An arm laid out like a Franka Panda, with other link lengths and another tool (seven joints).
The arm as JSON. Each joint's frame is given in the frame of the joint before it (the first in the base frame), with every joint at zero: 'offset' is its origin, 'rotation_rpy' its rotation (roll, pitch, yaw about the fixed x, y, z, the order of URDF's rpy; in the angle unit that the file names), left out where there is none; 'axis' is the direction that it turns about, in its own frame. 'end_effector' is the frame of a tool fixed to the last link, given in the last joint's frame.
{
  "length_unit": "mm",
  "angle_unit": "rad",
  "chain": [
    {
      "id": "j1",
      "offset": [
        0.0,
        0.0,
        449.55
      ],
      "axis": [
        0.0,
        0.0,
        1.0
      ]
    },
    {
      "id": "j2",
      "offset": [
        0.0,
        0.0,
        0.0
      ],
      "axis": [
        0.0,
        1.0,
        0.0
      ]
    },
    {
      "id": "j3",
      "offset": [
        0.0,
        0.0,
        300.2
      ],
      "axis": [
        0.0,
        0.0,
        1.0
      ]
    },
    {
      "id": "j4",
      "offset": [
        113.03,
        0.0,
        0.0
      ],
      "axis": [
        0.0,
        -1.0,
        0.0
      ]
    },
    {
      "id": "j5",
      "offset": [
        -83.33,
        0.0,
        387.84
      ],
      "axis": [
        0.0,
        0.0,
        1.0
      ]
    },
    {
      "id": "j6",
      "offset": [
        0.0,
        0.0,
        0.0
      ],
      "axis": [
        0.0,
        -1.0,
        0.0
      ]
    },
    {
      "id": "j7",
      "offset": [
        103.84,
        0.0,
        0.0
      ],
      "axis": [
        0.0,
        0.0,
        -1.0
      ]
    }
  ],
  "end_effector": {
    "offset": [
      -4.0,
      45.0,
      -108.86
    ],
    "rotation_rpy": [
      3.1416,
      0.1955,
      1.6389
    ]
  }
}
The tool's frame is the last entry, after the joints.
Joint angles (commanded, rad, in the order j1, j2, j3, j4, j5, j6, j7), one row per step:
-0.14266 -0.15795 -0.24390 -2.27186 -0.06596 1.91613 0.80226
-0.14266 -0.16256 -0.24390 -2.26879 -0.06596 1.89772 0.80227
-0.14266 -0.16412 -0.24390 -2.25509 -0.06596 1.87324 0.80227
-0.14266 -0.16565 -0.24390 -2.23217 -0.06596 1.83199 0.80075
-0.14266 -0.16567 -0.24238 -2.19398 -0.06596 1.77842 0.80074
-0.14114 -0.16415 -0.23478 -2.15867 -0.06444 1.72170 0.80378
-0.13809 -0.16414 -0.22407 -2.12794 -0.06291 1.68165 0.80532
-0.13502 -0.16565 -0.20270 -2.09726 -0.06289 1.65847 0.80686
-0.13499 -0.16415 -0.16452 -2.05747 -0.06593 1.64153 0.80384
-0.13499 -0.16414 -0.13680 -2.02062 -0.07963 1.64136 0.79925
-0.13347 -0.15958 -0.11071 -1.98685 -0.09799 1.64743 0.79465
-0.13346 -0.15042 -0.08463 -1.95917 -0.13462 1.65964 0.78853
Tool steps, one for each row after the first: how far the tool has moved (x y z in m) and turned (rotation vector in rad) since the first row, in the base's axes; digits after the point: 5 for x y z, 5 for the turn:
-0.00182 0.00049 0.00197 0.00450 0.00989 -0.00046
-0.00180 0.00000 0.00679 0.00755 0.01864 -0.00143
-0.00195 -0.00066 0.01435 0.01327 0.03452 -0.00160
-0.00023 -0.00160 0.02736 0.01725 0.04941 -0.00264
0.00157 0.00212 0.03812 0.02305 0.07134 0.00024
0.00487 0.00830 0.04932 0.02427 0.08040 0.00972
0.01153 0.01967 0.06315 0.01625 0.07291 0.03056
0.02216 0.03810 0.08064 -0.00089 0.05491 0.07004
0.03141 0.05028 0.09890 -0.02917 0.02471 0.10429
0.04075 0.06253 0.11374 -0.06080 -0.00325 0.13991
0.04950 0.07290 0.12323 -0.10717 -0.02225 0.18089

